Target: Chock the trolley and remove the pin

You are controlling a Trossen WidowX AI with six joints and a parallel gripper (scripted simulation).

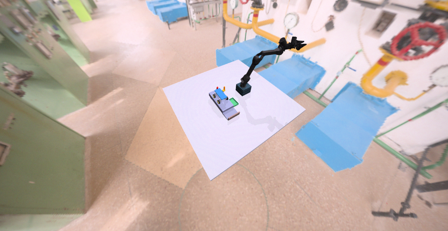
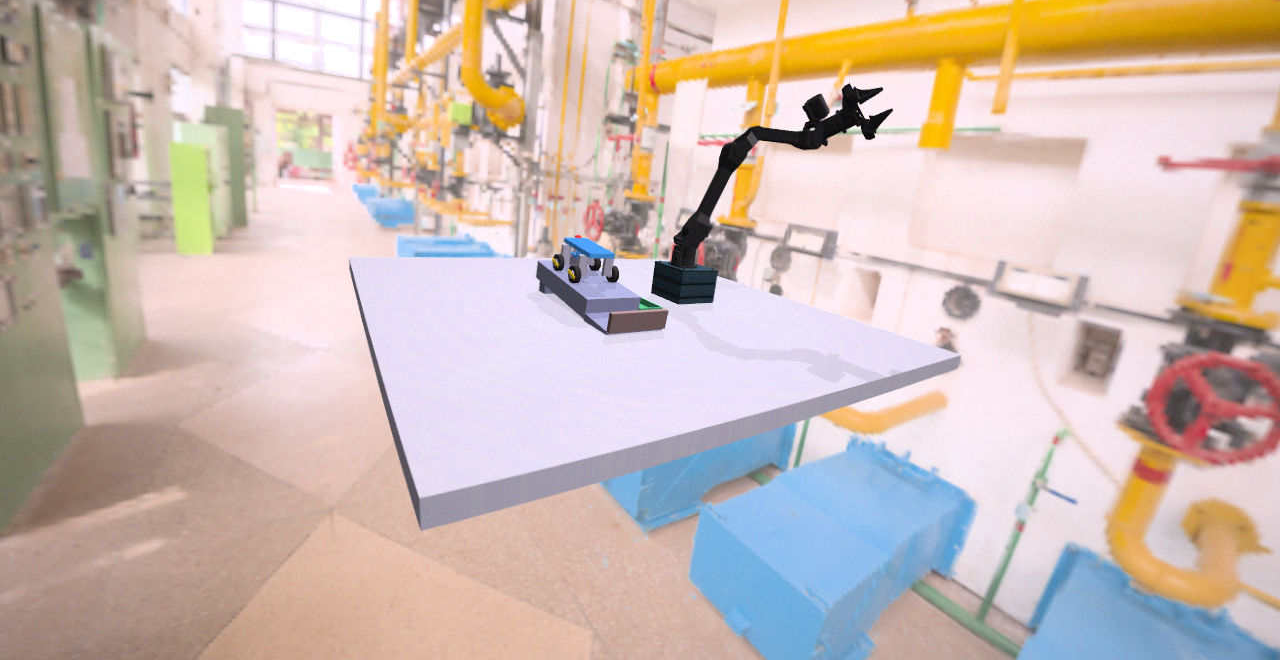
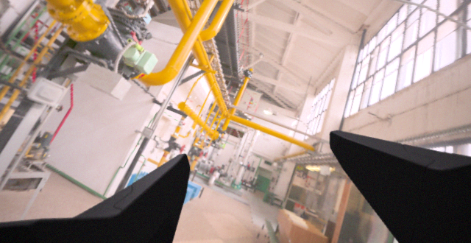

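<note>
Right now the red-headed stop pin is 730 mm ahead of my gripper tip, 420 mm to the right of it and 530 mm below it. From my gripper tip the other things lie so: blue-decked trolley 750 mm ahead, 320 mm to the right, 550 mm below; brown block 750 mm ahead, 50 mm to the right, 630 mm below; green tray 630 mm ahead, 230 mm to the right, 670 mm below.
</note>
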